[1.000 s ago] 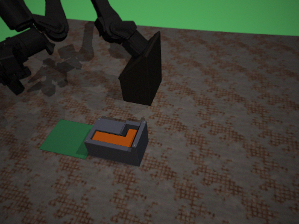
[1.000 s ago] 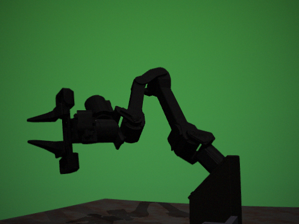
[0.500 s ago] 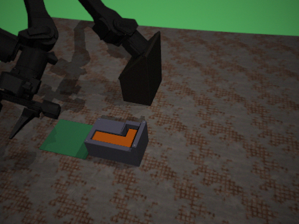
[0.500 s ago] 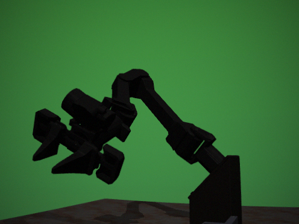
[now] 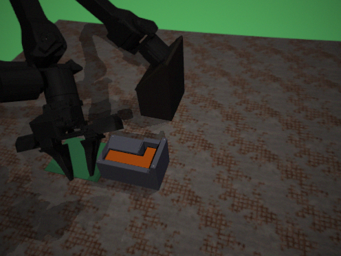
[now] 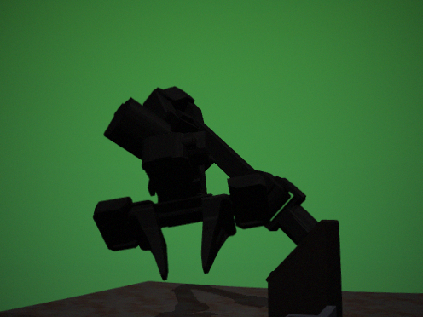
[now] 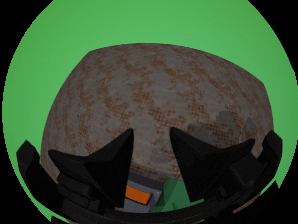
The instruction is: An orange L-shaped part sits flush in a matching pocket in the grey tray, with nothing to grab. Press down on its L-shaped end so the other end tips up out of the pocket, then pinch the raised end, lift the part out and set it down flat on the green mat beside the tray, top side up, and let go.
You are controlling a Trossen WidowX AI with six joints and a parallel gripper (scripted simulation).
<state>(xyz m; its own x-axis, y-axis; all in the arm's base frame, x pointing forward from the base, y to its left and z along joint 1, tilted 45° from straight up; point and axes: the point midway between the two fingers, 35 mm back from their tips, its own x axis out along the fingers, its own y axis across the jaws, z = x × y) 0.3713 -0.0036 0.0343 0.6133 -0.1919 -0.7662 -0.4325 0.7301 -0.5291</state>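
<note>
The orange L-shaped part is 140 mm behind my gripper tip, 100 mm below it and 40 mm to the left of it. Round my gripper tip: green mat: 160 mm below, 130 mm to the right, 130 mm behind.
</note>
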